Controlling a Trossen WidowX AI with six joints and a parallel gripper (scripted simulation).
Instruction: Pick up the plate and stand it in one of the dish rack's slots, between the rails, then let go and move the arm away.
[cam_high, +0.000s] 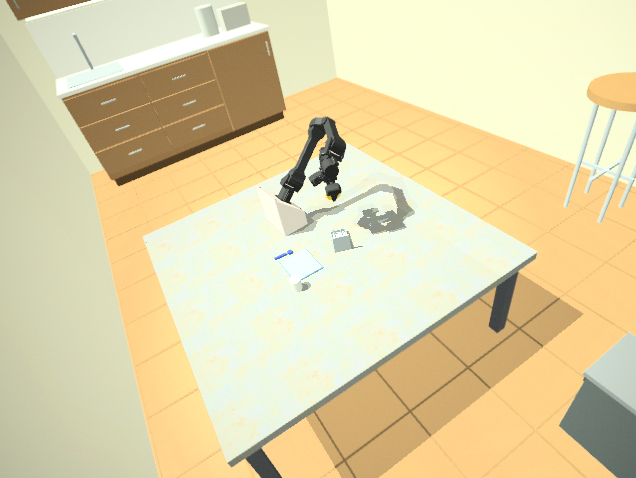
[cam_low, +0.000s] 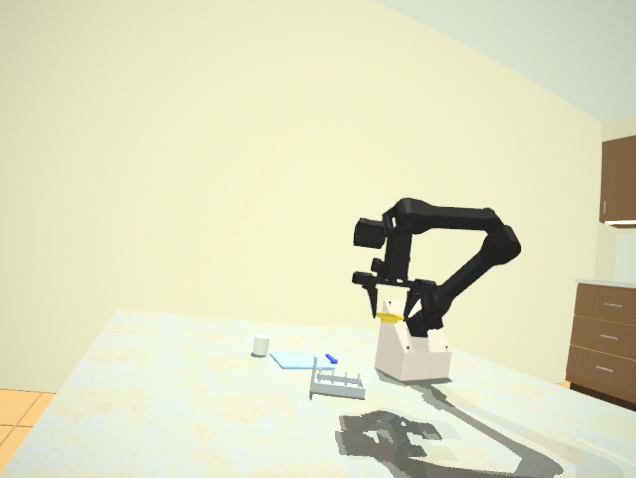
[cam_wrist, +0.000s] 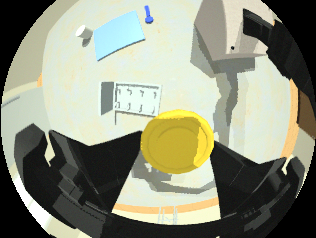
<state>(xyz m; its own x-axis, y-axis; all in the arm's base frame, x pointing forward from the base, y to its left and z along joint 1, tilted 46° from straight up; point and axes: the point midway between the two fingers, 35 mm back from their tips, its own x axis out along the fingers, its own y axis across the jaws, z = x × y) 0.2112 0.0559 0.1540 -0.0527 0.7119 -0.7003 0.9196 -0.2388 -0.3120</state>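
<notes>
My gripper tip is now 15 cm above the grey dish rack, 8 cm short of it and 5 cm to the left of it. Round my gripper tip: light blue mat 26 cm to the right, 17 cm below, 9 cm ahead; then blue utensil 28 cm to the right, 17 cm below, 2 cm behind; then plate 1 cm above.
</notes>
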